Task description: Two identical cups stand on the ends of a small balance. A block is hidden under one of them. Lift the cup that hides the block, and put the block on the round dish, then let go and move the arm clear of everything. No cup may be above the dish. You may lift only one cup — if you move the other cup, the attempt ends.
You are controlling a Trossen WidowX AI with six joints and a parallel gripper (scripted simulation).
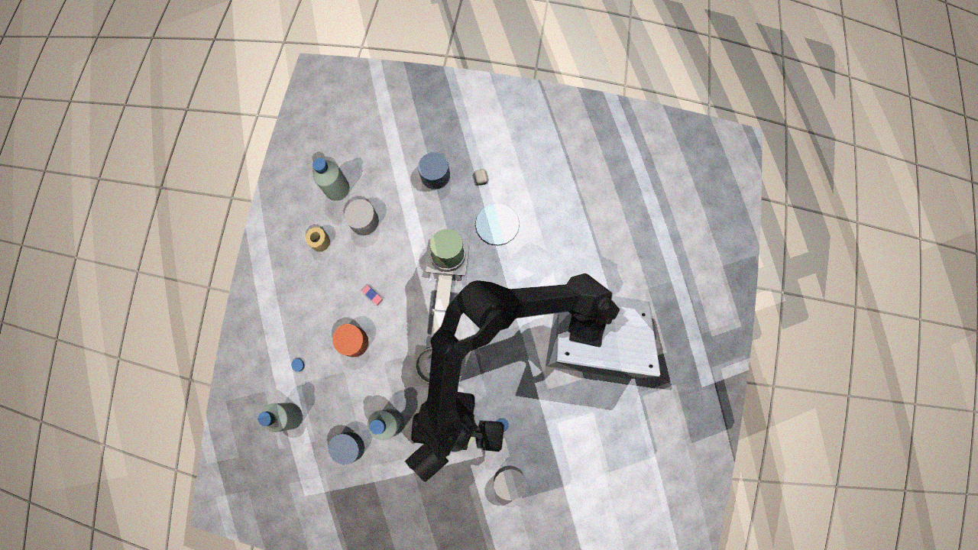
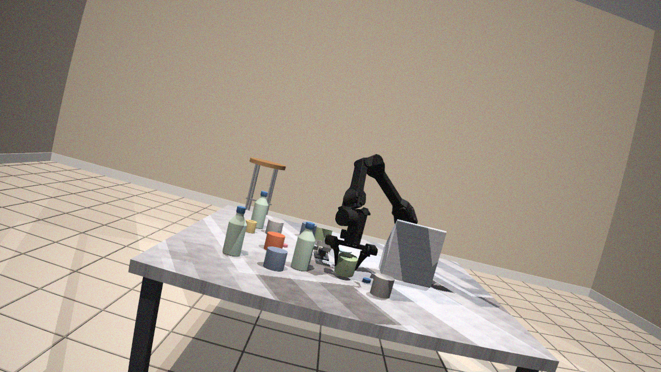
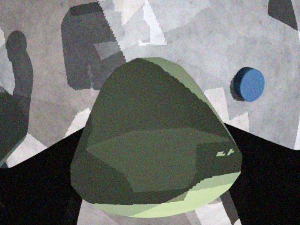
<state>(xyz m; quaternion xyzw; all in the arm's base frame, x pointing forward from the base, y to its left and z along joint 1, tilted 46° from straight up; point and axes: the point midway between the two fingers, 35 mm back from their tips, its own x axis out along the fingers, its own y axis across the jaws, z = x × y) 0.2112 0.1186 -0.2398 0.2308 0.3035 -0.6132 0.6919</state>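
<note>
My gripper tip is now 12 cm to the left of the grey block, 8 cm short of it and 5 cm below it. From my gripper tip the other things lie so: light blue round dish 48 cm to the right, 4 cm below, 3 cm ahead; orange cylinder 29 cm ahead, 15 cm to the right; pink-blue eraser 27 cm ahead, 25 cm to the right, 3 cm below.
</note>
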